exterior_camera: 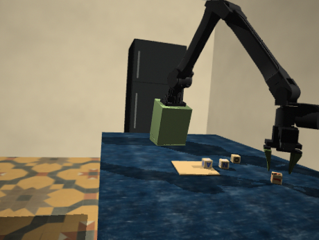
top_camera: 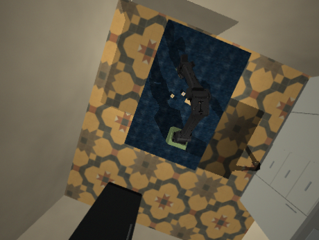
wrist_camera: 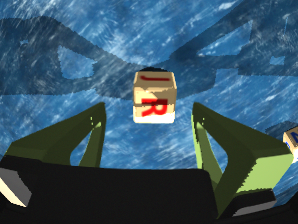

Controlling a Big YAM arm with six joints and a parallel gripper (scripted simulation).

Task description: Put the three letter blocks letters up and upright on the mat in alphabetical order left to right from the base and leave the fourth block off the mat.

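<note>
The tan mat lies 20 cm to the right of my hand, 20 cm behind it and 4 cm below it.
</note>
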